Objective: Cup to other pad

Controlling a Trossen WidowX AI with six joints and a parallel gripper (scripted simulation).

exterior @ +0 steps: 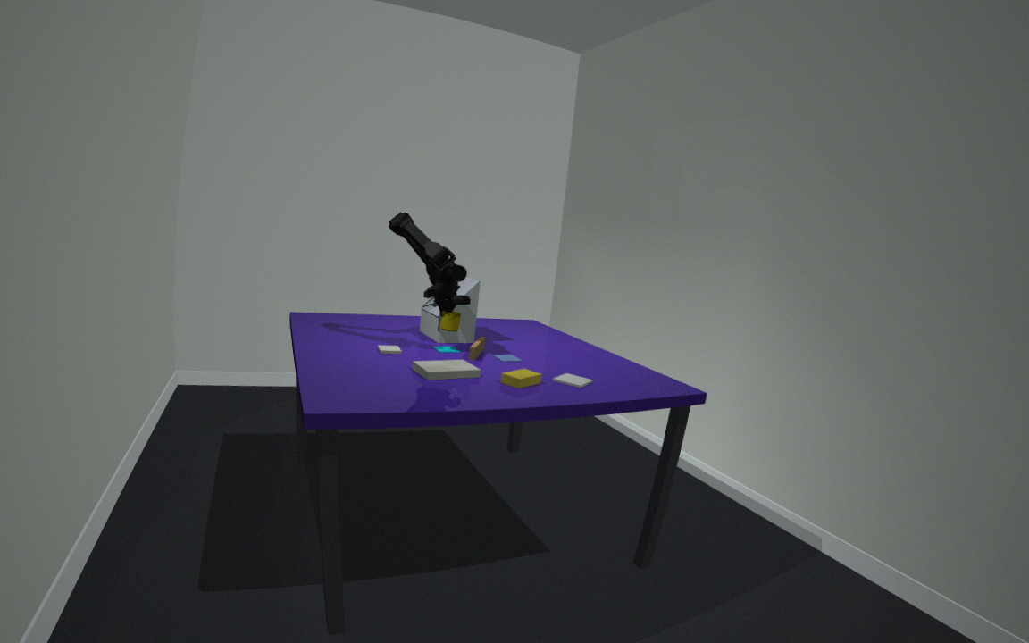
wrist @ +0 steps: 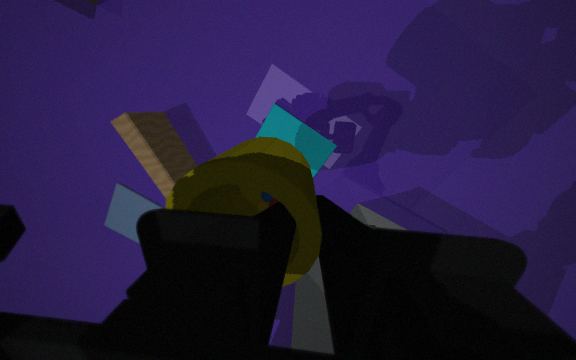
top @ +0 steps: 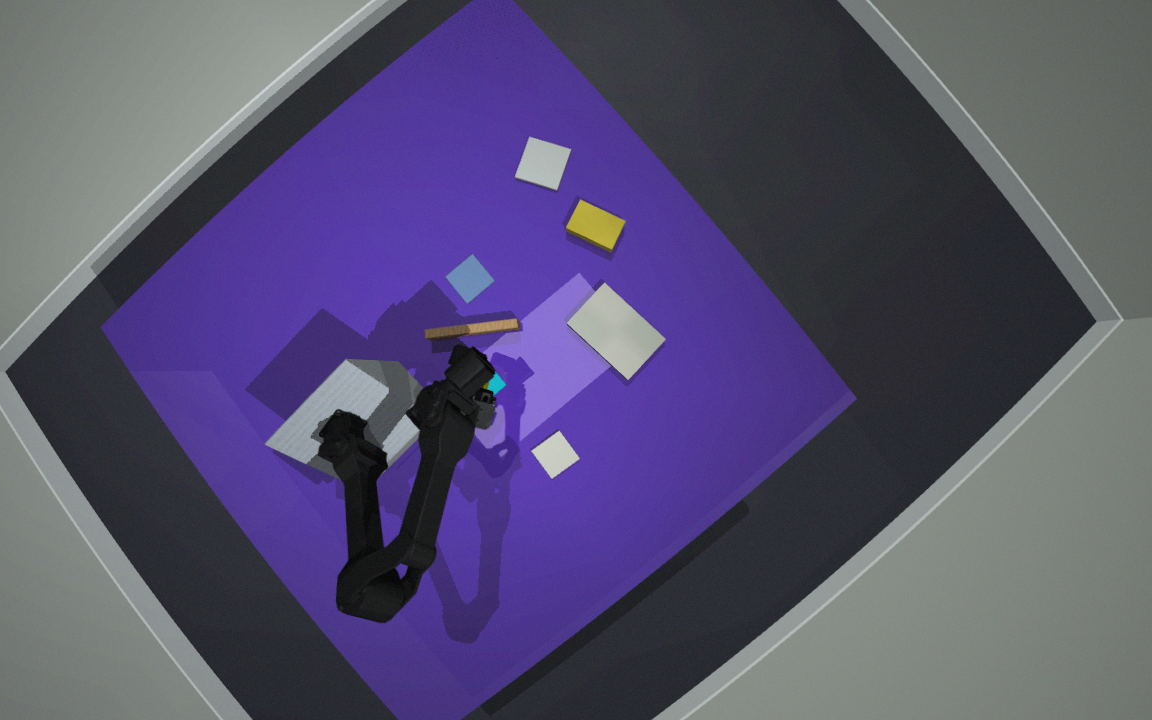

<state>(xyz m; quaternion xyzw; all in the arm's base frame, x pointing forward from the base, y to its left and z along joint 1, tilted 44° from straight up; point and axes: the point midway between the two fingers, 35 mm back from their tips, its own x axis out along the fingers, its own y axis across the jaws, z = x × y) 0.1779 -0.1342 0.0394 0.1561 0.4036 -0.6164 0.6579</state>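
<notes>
Now: the teal pad 2 cm ahead of my gripper tip, 1 cm to the left of it and 12 cm below it. Round my gripper tip: yellow cup: 2 cm ahead, 1 cm to the left; small marble: 2 cm ahead, 3 cm to the left, 2 cm below; wooden bar: 10 cm ahead, 9 cm to the left, 9 cm below.
</notes>
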